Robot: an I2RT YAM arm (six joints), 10 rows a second.
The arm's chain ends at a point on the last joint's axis. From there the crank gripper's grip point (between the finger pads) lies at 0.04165 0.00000 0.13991 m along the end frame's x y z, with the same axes.
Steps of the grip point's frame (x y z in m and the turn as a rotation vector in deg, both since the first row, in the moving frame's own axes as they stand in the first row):
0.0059 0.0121 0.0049 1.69 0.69 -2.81
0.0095 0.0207 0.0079 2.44 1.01 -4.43
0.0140 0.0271 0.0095 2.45 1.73 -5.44
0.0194 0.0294 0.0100 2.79 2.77 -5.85
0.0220 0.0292 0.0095 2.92 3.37 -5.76
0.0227 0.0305 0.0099 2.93 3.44 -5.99
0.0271 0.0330 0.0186 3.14 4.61 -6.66
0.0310 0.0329 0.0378 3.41 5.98 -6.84
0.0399 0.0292 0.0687 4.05 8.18 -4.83
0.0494 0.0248 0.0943 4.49 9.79 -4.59
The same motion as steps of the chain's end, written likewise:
0.0044 0.0183 0.0055 1.69 0.69 -2.81
0.0074 0.0299 0.0089 2.44 1.01 -4.43
0.0103 0.0372 0.0110 2.45 1.73 -5.44
0.0133 0.0407 0.0124 2.79 2.77 -5.85
0.0144 0.0408 0.0125 2.92 3.37 -5.76
0.0150 0.0424 0.0129 2.93 3.44 -5.99
0.0167 0.0460 0.0227 3.14 4.61 -6.66
0.0175 0.0469 0.0433 3.41 5.98 -6.84
0.0210 0.0432 0.0765 4.05 8.18 -4.83
0.0268 0.0397 0.1040 4.49 9.79 -4.59

